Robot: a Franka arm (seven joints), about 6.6 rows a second.
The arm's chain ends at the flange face. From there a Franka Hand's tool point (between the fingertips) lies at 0.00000 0.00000 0.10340 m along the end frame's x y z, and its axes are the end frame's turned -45 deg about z.
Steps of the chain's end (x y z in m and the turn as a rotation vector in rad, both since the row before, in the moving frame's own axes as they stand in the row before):
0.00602 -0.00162 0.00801 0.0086 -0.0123 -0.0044
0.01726 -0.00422 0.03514 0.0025 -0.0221 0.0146
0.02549 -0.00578 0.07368 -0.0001 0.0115 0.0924
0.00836 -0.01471 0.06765 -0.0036 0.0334 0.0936
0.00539 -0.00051 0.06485 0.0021 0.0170 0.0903
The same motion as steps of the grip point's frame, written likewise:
0.00513 0.00158 0.00800 0.0148 -0.0026 -0.0044
0.01377 0.00741 0.03511 0.0174 -0.0139 0.0146
0.02290 0.01482 0.07367 -0.0082 0.0081 0.0924
0.01836 -0.00169 0.06759 -0.0262 0.0211 0.0936
0.00552 0.00460 0.06483 -0.0105 0.0135 0.0903

